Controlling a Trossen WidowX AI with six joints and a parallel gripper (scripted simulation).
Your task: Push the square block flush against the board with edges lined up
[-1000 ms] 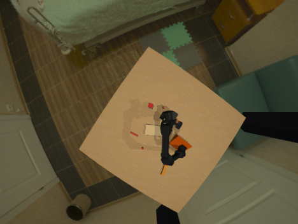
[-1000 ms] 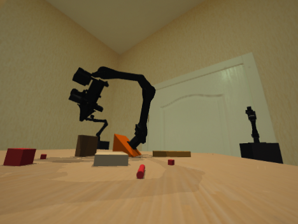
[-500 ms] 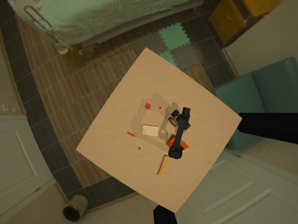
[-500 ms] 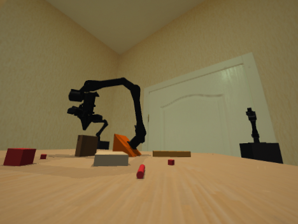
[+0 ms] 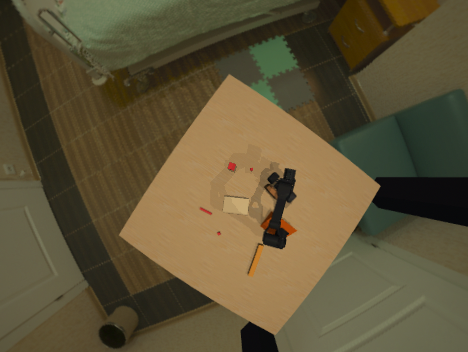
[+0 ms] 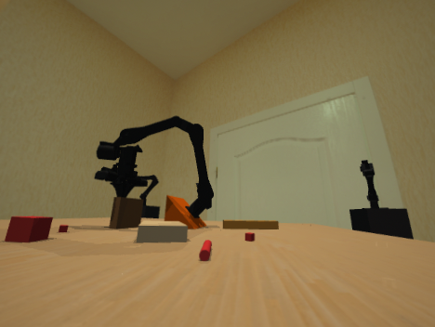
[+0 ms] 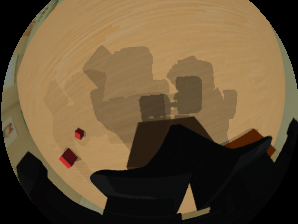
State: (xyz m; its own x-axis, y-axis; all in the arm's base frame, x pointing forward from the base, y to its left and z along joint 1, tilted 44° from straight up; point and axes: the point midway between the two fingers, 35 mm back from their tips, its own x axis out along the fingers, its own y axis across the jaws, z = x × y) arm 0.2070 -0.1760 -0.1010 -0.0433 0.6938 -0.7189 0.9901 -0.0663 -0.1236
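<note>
My gripper tip is now 40 mm to the right of the brown square block, 30 mm above it and 10 mm short of it. Round my gripper tip: orange-brown board: 450 mm to the left, 210 mm behind, 60 mm below; pale cream block: 250 mm to the left, 120 mm ahead, 60 mm below; red rod: 400 mm to the left, 240 mm ahead, 70 mm below.
</note>
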